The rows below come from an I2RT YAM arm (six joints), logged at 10 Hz.
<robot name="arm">
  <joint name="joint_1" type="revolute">
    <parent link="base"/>
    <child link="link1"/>
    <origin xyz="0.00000 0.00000 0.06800" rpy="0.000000 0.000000 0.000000"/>
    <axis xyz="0 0 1"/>
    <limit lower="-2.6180" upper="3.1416"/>
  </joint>
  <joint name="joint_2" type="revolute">
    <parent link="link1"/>
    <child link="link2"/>
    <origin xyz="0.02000 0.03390 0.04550" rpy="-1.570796 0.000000 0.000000"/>
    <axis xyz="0 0 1"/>
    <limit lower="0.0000" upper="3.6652"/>
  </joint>
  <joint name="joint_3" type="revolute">
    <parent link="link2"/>
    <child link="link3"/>
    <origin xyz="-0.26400 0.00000 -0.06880" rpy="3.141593 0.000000 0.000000"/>
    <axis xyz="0 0 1"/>
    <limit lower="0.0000" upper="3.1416"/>
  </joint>
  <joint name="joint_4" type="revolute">
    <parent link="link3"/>
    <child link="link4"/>
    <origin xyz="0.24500 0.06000 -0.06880" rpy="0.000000 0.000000 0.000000"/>
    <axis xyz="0 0 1"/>
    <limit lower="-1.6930" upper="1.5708"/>
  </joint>
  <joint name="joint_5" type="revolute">
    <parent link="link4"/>
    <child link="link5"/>
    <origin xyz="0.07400 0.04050 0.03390" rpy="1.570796 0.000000 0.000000"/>
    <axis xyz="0 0 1"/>
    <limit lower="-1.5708" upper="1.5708"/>
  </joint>
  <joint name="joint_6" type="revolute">
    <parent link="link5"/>
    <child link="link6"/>
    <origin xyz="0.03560 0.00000 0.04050" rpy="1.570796 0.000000 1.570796"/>
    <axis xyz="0 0 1"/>
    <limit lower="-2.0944" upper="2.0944"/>
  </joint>
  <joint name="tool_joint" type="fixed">
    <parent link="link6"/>
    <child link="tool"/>
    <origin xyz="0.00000 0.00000 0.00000" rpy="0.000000 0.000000 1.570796"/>
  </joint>
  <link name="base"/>
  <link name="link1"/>
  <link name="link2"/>
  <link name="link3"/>
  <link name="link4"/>
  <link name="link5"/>
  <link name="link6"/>
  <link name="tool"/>
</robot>
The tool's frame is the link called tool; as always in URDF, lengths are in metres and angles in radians.
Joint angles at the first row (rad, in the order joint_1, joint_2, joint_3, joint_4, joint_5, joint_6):
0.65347 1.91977 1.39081 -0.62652 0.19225 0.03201
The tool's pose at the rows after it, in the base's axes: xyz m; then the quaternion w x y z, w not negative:
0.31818 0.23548 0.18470 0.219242 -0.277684 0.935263 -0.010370
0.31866 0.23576 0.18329 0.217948 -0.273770 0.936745 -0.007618
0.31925 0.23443 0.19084 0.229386 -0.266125 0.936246 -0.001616
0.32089 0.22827 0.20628 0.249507 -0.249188 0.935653 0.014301
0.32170 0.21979 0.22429 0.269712 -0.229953 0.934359 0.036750
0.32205 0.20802 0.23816 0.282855 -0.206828 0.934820 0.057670
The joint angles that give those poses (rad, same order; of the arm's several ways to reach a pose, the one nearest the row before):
0.65252 1.92632 1.37905 -0.61370 0.17202 0.03946
0.65195 1.93031 1.37906 -0.61108 0.16754 0.04850
0.64821 1.91265 1.38136 -0.60525 0.16569 0.05770
0.63184 1.87304 1.38205 -0.59560 0.15019 0.07412
0.61046 1.82506 1.38172 -0.58832 0.12162 0.09419
0.58183 1.77958 1.37202 -0.58368 0.08980 0.11956

